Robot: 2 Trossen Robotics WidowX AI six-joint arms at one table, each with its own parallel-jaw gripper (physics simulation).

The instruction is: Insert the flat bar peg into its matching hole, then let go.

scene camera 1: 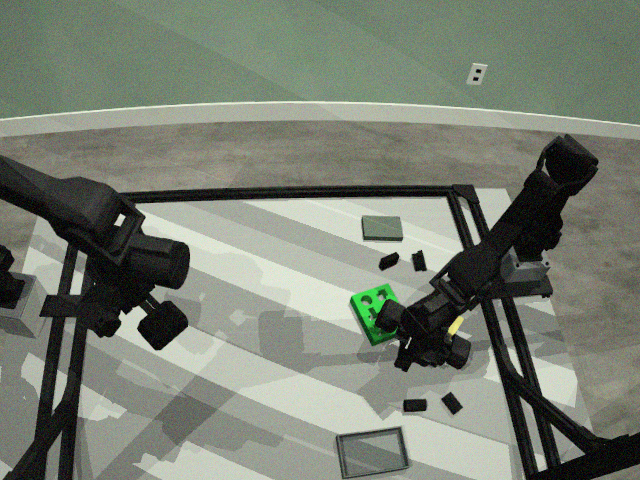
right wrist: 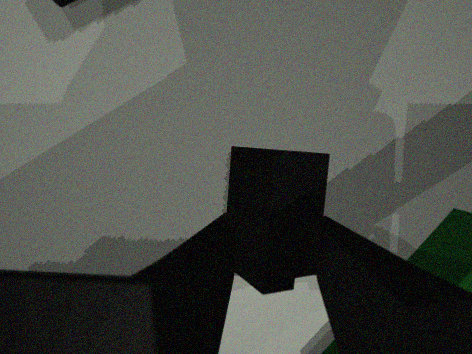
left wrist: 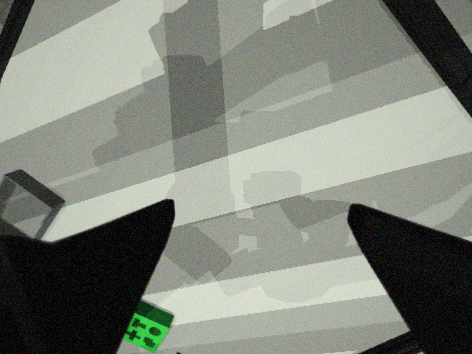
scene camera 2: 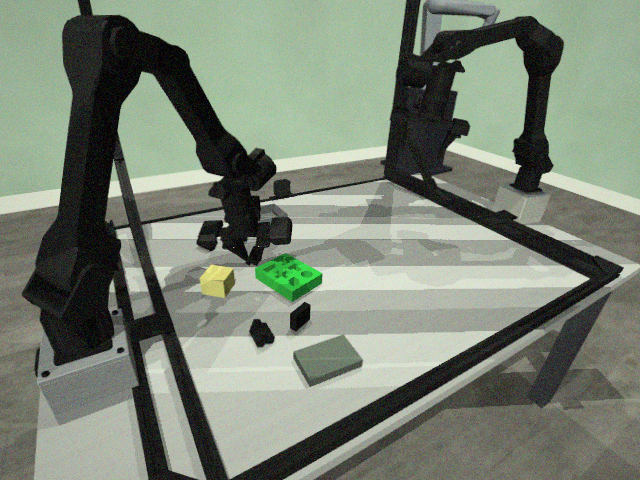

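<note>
The green board [scene camera 1: 364,322] [scene camera 2: 294,293] [left wrist: 159,315] [right wrist: 445,245] with shaped holes lies flat on the table, partly under the right arm in scene camera 1. My right gripper [scene camera 1: 405,356] [scene camera 2: 252,253] [right wrist: 274,227] is shut on a black peg [right wrist: 280,185] beside the board, low near the table. The peg stands out past the fingertips in the right wrist view, and a notch shows at its near end. Its full shape is hidden, so I cannot tell for sure that it is the flat bar. My left gripper [scene camera 1: 131,310] [left wrist: 260,209] is open and empty, away from the board.
Two black pegs [scene camera 1: 388,260] [scene camera 1: 418,260] lie behind the board and two more [scene camera 1: 415,405] [scene camera 1: 451,403] in front in scene camera 1. A yellow block [scene camera 1: 455,326] [scene camera 2: 217,281], a grey-green box [scene camera 1: 381,228] [scene camera 2: 327,360] and a shallow tray [scene camera 1: 339,454] stand around.
</note>
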